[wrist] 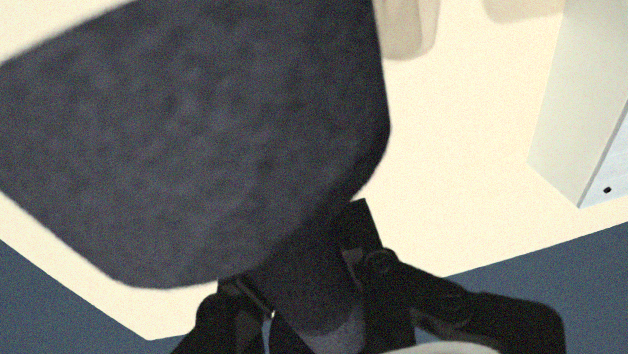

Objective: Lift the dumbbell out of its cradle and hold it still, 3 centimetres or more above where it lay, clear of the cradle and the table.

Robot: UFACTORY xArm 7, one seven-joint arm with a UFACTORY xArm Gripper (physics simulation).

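Frame: origin at the arm's base, x ahead, y left, z up, level; millimetres.
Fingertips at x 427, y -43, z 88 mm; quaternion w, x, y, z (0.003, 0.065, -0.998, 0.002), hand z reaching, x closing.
A point is followed by its place in that frame.
The dumbbell (pixel 190 140) is dark grey and mottled. Its near head fills the upper left of the wrist view, and its handle runs down from the head to the bottom middle. My gripper (pixel 297 213) @[y -43, x 427, z 88 mm] is shut on the handle, with one black finger on each side of it. The left fingertip is partly hidden behind the head. The far head and the cradle cannot be made out behind the handle and fingers. Whether the dumbbell rests in the cradle cannot be told from this view.
The cream table top (pixel 465 150) @[y 103, x 215, z -105 mm] lies beneath, with its edges at the lower left and lower right. A pale metal block (pixel 560 105) @[y 45, x 114, z -77 mm] stands on it at the right. Soft shadows fall at the top. The blue floor (pixel 540 265) shows beyond the table's edge.
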